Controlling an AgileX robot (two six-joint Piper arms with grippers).
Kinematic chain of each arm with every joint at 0, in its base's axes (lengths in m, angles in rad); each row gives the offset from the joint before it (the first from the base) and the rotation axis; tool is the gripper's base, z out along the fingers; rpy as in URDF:
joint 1: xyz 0 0 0.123 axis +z
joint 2: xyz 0 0 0 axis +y
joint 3: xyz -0.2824 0 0.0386 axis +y
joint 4: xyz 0.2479 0 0.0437 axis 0.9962 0 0.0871
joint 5: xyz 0 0 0 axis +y
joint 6: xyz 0.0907 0 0.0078 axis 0.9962 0 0.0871
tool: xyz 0 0 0 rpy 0 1.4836 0
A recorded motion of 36 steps. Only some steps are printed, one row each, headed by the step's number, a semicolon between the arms.
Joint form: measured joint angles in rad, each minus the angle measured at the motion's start. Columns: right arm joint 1, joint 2, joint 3, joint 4, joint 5, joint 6; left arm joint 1, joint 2, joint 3, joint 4, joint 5, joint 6.
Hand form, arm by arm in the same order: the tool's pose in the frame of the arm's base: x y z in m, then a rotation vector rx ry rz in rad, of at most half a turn. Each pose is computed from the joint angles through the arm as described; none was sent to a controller.
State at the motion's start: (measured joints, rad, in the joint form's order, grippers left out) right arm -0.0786 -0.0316 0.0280 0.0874 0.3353 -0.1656; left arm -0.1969 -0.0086 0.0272 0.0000 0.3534 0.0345
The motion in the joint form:
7: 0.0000 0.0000 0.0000 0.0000 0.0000 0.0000; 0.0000 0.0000 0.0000 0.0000 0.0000 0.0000
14: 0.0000 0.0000 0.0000 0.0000 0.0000 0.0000; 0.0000 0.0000 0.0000 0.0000 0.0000 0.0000
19: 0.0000 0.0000 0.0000 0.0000 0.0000 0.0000; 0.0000 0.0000 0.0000 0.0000 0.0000 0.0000
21: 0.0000 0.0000 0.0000 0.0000 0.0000 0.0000; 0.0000 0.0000 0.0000 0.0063 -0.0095 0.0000
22: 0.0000 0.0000 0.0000 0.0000 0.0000 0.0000; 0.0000 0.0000 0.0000 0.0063 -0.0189 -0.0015
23: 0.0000 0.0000 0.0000 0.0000 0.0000 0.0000; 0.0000 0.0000 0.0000 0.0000 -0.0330 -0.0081
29: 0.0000 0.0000 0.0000 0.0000 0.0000 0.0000; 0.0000 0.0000 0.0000 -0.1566 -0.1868 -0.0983
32: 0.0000 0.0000 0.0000 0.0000 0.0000 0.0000; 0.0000 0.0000 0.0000 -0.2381 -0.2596 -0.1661
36: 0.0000 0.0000 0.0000 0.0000 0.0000 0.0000; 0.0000 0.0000 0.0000 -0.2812 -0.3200 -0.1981
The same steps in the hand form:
7: 0.0526 -0.0015 0.1752 -0.0244 1.8147 -0.0886; 0.0523 -0.0104 0.1726 0.2144 1.8447 -0.1129
14: 0.0526 -0.0015 0.1752 -0.0244 1.8147 -0.0886; 0.0523 -0.0104 0.1726 0.2144 1.8447 -0.1129
19: 0.0526 -0.0015 0.1752 -0.0244 1.8147 -0.0886; 0.0523 -0.0104 0.1726 0.2144 1.8447 -0.1129
21: 0.0526 -0.0015 0.1752 -0.0244 1.8147 -0.0886; 0.0525 -0.0103 0.1734 0.2172 1.8346 -0.1073
22: 0.0526 -0.0015 0.1752 -0.0244 1.8147 -0.0886; 0.0527 -0.0103 0.1742 0.2148 1.8255 -0.1089
23: 0.0526 -0.0015 0.1752 -0.0244 1.8147 -0.0886; 0.0530 -0.0106 0.1754 0.2033 1.8129 -0.1204
29: 0.0526 -0.0015 0.1752 -0.0244 1.8147 -0.0886; 0.0550 -0.0134 0.1894 0.0018 1.6777 -0.3353
32: 0.0526 -0.0015 0.1752 -0.0244 1.8147 -0.0886; 0.0554 -0.0131 0.1961 -0.1210 1.6076 -0.4569
36: 0.0526 -0.0015 0.1752 -0.0244 1.8147 -0.0886; 0.0557 -0.0120 0.2015 -0.1849 1.5459 -0.5160

